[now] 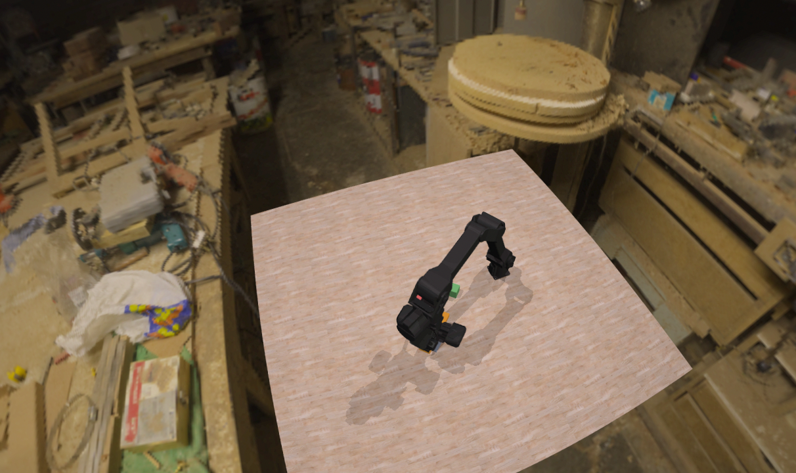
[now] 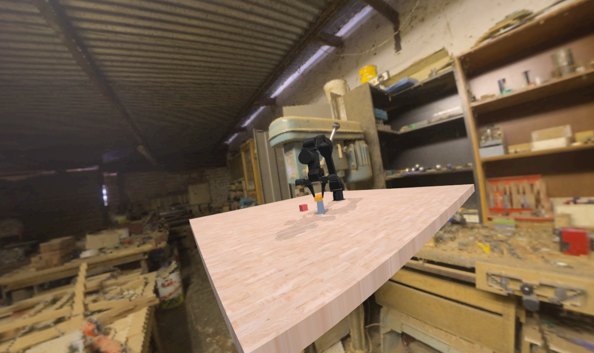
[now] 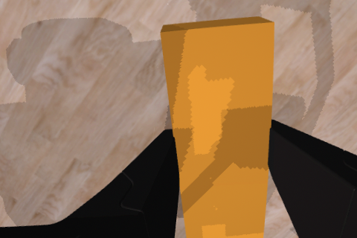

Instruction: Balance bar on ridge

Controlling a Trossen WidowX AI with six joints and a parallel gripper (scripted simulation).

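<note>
My gripper tip is now 20 mm past the orange bar and 20 mm to the left of it. Also, from my gripper tip: green cube 150 mm behind, 170 mm to the right, 60 mm below; red cube 30 mm behind, 170 mm to the right, 60 mm below.
</note>
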